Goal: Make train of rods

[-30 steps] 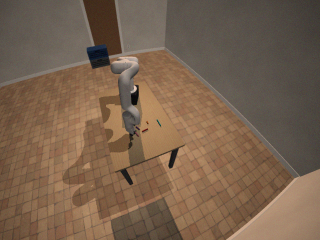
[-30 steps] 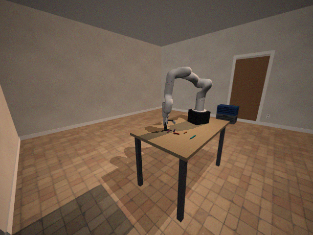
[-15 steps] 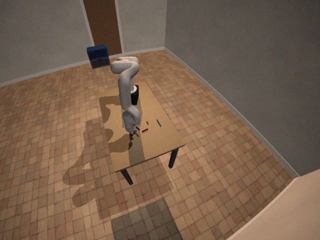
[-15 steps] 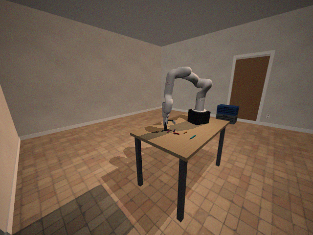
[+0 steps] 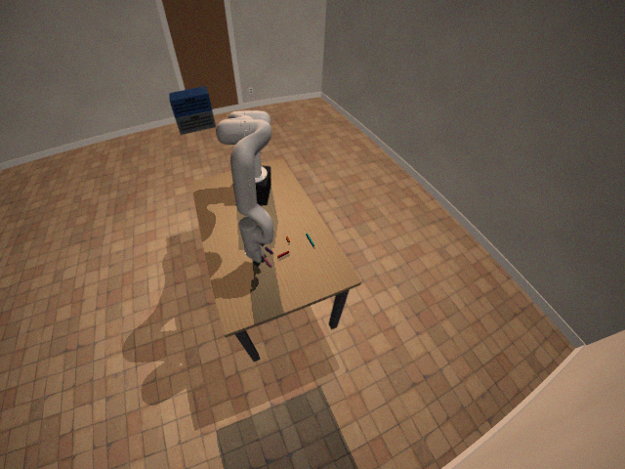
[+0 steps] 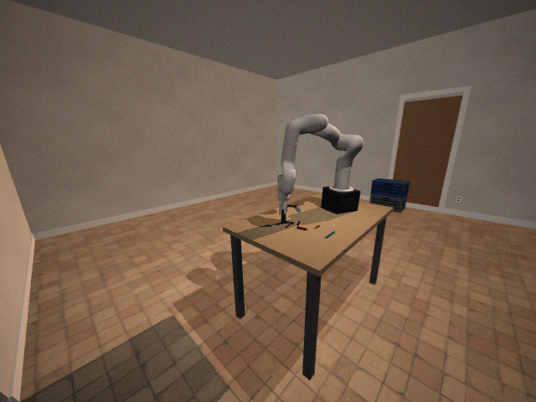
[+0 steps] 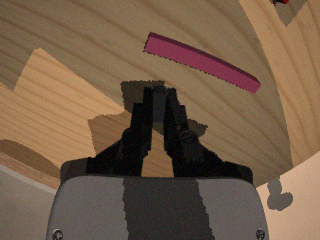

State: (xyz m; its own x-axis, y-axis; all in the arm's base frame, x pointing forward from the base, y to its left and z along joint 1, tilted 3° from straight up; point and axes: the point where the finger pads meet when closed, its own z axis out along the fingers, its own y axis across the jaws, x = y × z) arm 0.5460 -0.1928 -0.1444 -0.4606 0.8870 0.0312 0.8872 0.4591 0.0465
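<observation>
My hand is 1 cm short of the pink rod, 5 cm to the right of it and 2 cm above it. The rest, counted from my hand: grey rod: 2 cm below; purple rod: 5 cm behind, 9 cm to the left, 2 cm below; red rod: 1 cm ahead, 15 cm to the left, 2 cm below.
</observation>
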